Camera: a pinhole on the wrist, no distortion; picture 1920 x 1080 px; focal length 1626.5 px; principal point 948.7 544.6 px. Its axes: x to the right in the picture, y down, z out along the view. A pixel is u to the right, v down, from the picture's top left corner.
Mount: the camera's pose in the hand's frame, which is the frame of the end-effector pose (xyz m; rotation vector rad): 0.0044 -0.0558 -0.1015 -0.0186 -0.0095 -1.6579
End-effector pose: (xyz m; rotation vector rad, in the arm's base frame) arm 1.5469 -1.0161 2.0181 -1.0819 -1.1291 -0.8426
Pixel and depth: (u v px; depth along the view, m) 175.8 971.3 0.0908
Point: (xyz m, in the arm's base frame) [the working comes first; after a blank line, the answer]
In the camera's frame: -0.0431 0.0238 0.0908

1.5456 -1.0309 2.0519
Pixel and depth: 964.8 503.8 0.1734
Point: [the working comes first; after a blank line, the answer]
In the camera's frame: 0.0017 -0.0043 0.1734

1.4771 -0.9624 2.0365
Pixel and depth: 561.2 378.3 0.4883
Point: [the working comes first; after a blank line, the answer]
In the camera's frame: -0.1163 -0.0499 0.4883

1.5014 -0.6264 1.9957
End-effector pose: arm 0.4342 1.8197 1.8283 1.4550 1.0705 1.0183
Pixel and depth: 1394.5 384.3 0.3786
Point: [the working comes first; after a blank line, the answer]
In the camera's frame: 0.1038 -0.0373 0.3786

0.6773 1.7279 1.6433
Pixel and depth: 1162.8 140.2 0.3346
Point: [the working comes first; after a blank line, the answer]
In the camera's frame: 0.0440 -0.0832 0.3346

0.6307 1.6937 1.7087
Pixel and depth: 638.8 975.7 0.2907
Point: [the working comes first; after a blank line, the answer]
In the camera's frame: -0.0554 0.0770 0.2907

0.6365 1.8600 1.8078
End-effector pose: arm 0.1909 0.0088 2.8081 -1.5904 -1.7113 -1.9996
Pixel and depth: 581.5 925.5 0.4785
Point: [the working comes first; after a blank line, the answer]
In the camera's frame: -0.1080 0.1121 0.4785

0.4002 0.3416 2.8766
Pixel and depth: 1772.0 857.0 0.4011
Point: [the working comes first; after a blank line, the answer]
In the camera's frame: 0.2030 0.0770 0.4011

0.1932 0.3710 2.6311
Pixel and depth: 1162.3 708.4 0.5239
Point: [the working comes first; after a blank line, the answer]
In the camera's frame: 0.0688 0.0528 0.5239

0.3604 0.4037 2.6994
